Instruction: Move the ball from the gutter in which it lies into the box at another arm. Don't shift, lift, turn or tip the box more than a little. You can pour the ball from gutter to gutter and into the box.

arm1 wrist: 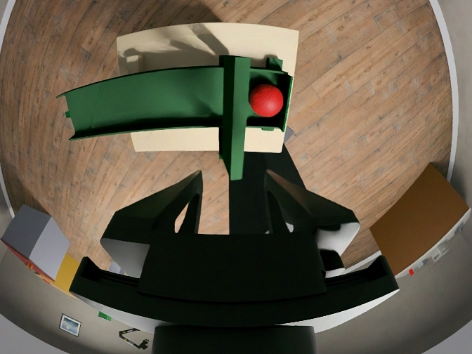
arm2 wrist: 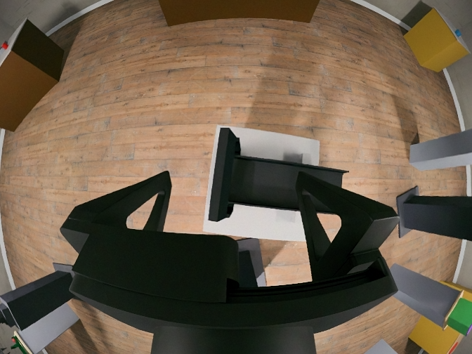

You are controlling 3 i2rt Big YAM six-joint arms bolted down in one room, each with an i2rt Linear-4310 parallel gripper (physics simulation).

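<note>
A red ball (arm1 wrist: 266, 100) lies in a green gutter (arm1 wrist: 150, 99) in the arm1 wrist view, near its closed right end, beside the green crossbar. The gutter rests on a cream stand. Arm1's gripper (arm1 wrist: 233, 172) is open, its fingers apart below the near end of the crossbar, touching nothing. In the arm2 wrist view a black gutter (arm2 wrist: 267, 183) with a crossbar at its left end rests on a white stand. Arm2's gripper (arm2 wrist: 233, 176) is open, one finger in front of the gutter's right part, the other left of the stand. The box cannot be made out for certain. Arm3's gripper does not show.
The cream stand (arm1 wrist: 175, 142) and the white stand (arm2 wrist: 255, 227) are on the wooden floor. A brown block (arm1 wrist: 420, 220) is at the right in the arm1 wrist view. Grey pedestals (arm2 wrist: 442, 150) and a yellow block (arm2 wrist: 435, 42) are at the right in the arm2 wrist view.
</note>
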